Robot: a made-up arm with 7 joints. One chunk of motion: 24 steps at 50 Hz.
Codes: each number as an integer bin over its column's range. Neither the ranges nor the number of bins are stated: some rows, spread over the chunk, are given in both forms.
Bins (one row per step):
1: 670 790 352 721 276 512
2: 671 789 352 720 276 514
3: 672 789 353 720 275 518
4: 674 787 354 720 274 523
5: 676 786 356 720 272 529
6: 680 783 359 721 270 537
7: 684 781 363 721 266 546
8: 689 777 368 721 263 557
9: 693 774 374 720 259 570
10: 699 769 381 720 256 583
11: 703 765 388 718 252 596
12: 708 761 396 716 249 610
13: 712 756 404 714 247 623
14: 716 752 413 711 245 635
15: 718 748 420 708 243 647
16: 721 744 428 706 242 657
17: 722 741 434 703 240 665
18: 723 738 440 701 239 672
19: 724 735 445 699 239 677
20: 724 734 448 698 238 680
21: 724 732 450 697 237 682
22: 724 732 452 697 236 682
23: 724 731 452 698 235 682
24: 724 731 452 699 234 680
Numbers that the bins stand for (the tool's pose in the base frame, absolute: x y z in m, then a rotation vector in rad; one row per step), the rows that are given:
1: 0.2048 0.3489 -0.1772 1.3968 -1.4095 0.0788
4: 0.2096 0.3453 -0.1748 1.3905 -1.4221 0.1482
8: 0.2276 0.3333 -0.1580 1.3968 -1.4914 0.3626
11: 0.2444 0.3189 -0.1339 1.3779 -1.5608 0.6086
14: 0.2601 0.3033 -0.1039 1.3338 -1.6050 0.8545
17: 0.2673 0.2901 -0.0787 1.2833 -1.6365 1.0437
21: 0.2697 0.2793 -0.0595 1.2455 -1.6554 1.1509
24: 0.2697 0.2781 -0.0571 1.2581 -1.6743 1.1383
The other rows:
2: 0.2060 0.3477 -0.1772 1.3905 -1.4095 0.0914
3: 0.2072 0.3477 -0.1760 1.3905 -1.4158 0.1167
5: 0.2120 0.3441 -0.1724 1.3905 -1.4347 0.1860
6: 0.2168 0.3405 -0.1688 1.3968 -1.4473 0.2365
7: 0.2216 0.3381 -0.1640 1.3968 -1.4725 0.2932
9: 0.2324 0.3297 -0.1508 1.3905 -1.5167 0.4446
10: 0.2396 0.3237 -0.1423 1.3905 -1.5356 0.5266
12: 0.2505 0.3141 -0.1243 1.3653 -1.5797 0.6968
13: 0.2553 0.3081 -0.1147 1.3527 -1.5923 0.7788
15: 0.2625 0.2985 -0.0955 1.3149 -1.6176 0.9302
16: 0.2661 0.2937 -0.0859 1.3023 -1.6239 0.9932
18: 0.2685 0.2865 -0.0715 1.2707 -1.6428 1.0878
19: 0.2697 0.2829 -0.0655 1.2581 -1.6428 1.1194
20: 0.2697 0.2817 -0.0619 1.2518 -1.6491 1.1383
22: 0.2697 0.2793 -0.0571 1.2455 -1.6617 1.1509
23: 0.2697 0.2781 -0.0571 1.2518 -1.6680 1.1509

